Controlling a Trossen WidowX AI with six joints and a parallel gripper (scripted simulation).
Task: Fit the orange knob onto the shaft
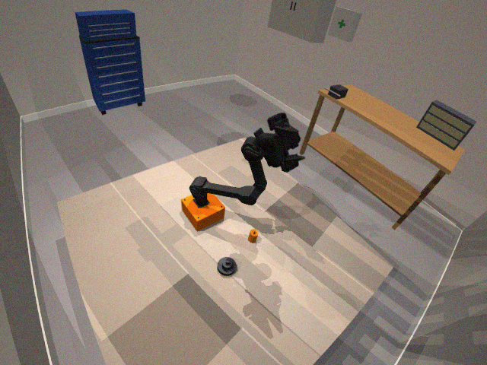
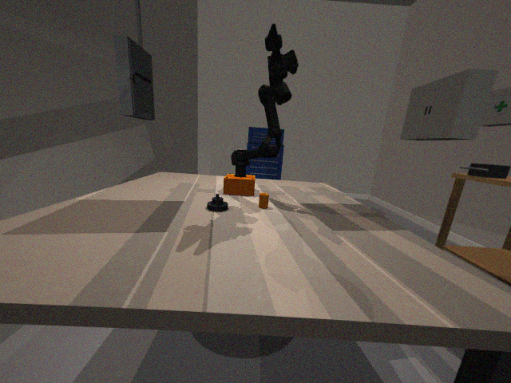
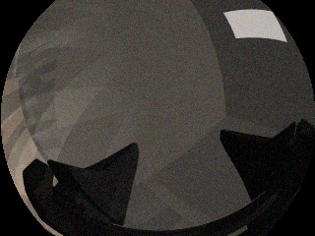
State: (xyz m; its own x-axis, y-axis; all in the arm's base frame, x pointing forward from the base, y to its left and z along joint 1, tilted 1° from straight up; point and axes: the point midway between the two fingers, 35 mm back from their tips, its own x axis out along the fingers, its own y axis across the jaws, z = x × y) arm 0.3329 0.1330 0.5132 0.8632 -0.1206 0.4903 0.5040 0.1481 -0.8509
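Now: gripper tip 590 mm above the knob, 80 mm past it and 10 mm to the right of it. Round my gripper tip: dark round pedestal (590 mm below, 180 mm to the right, 20 mm behind).
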